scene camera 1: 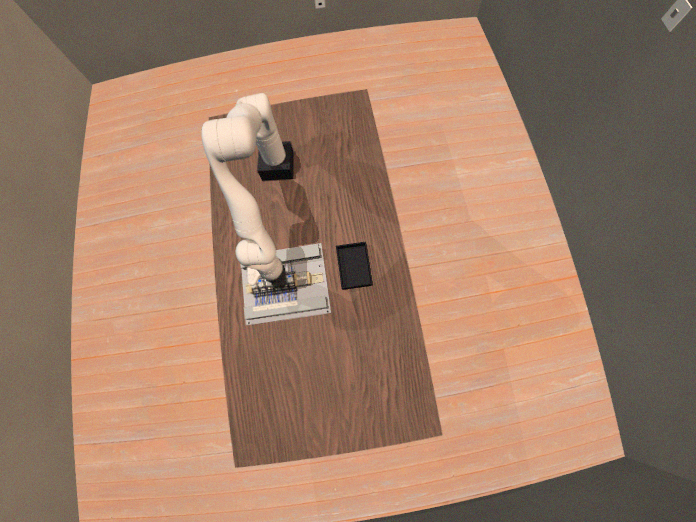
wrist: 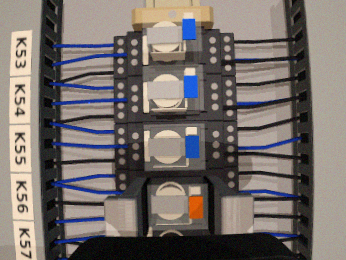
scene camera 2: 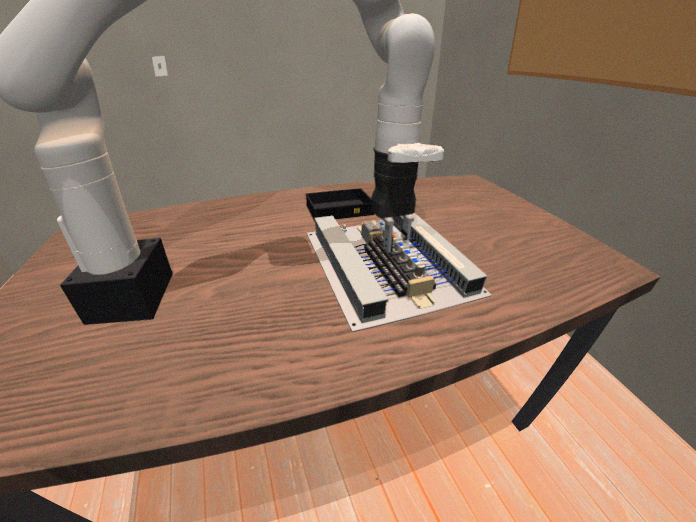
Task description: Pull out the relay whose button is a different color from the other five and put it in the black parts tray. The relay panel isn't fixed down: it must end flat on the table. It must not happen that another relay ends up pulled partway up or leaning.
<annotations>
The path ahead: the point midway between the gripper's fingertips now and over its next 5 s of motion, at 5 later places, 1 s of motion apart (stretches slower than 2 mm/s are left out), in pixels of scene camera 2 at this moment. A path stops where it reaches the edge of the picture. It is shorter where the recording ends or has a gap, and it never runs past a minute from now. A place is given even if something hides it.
My gripper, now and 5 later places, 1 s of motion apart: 395,248; 396,239; 399,218; 400,207; 385,196; 354,174
</annotations>
